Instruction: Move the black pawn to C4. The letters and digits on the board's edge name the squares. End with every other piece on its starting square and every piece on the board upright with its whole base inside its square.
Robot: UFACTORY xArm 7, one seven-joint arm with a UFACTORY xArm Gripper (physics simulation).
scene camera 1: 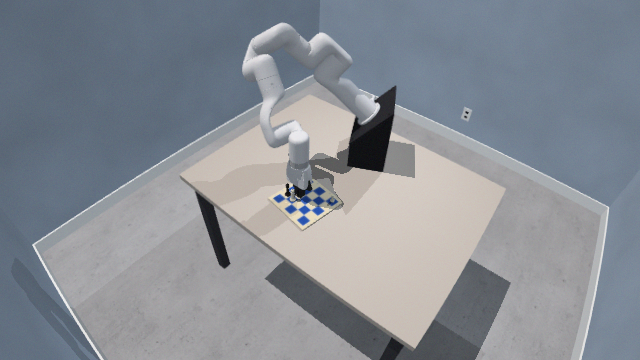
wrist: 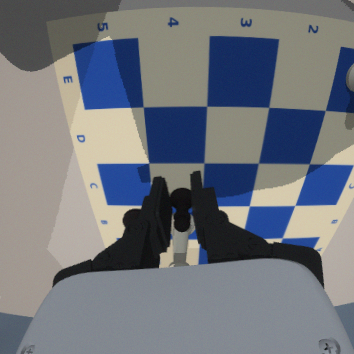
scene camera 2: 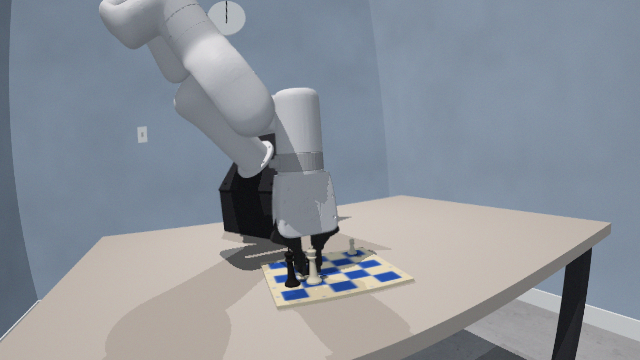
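Observation:
My gripper points down at the blue and cream board and is shut on the black pawn. In the wrist view the pawn shows between the fingers, looking upright, low over or on C4. Whether its base touches the board is hidden. The fingers and tall pieces hide most of it in the scene views. A tall white piece stands on B4, close to the fingers.
A tall black piece stands upright on B5 beside the white one, near the fingers. A white pawn stands on E1. The black robot base is at the table's back.

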